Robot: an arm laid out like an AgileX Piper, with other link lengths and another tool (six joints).
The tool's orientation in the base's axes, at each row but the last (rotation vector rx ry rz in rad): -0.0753, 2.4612, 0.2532; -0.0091, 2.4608, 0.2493; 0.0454, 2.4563, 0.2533; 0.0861, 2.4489, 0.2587; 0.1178, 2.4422, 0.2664; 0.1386, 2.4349, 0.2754; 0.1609, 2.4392, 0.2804; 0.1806, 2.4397, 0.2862; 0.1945, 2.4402, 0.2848
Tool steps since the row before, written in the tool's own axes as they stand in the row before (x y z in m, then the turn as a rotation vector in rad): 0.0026, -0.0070, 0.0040, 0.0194, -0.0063, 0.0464; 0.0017, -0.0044, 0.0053, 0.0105, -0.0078, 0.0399; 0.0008, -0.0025, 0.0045, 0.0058, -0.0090, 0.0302; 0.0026, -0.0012, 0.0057, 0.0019, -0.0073, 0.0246; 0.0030, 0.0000, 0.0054, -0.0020, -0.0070, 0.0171; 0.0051, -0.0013, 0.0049, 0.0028, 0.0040, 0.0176; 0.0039, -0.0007, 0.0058, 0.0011, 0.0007, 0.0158; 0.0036, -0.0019, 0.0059, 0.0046, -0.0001, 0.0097; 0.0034, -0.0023, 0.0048, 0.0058, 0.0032, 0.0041
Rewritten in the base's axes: 0.0012, -0.0060, -0.0058, 0.0138, 0.0033, -0.0487; 0.0022, -0.0033, -0.0059, 0.0169, 0.0002, -0.0385; 0.0023, -0.0016, -0.0044, 0.0145, -0.0031, -0.0284; 0.0016, 0.0001, -0.0062, 0.0140, -0.0029, -0.0214; 0.0011, 0.0013, -0.0059, 0.0123, -0.0044, -0.0132; -0.0008, 0.0004, -0.0071, 0.0092, 0.0072, -0.0140; 0.0007, 0.0010, -0.0069, 0.0093, 0.0034, -0.0124; 0.0009, -0.0002, -0.0071, 0.0026, 0.0024, -0.0101; 0.0003, -0.0008, -0.0063, -0.0016, 0.0049, -0.0058
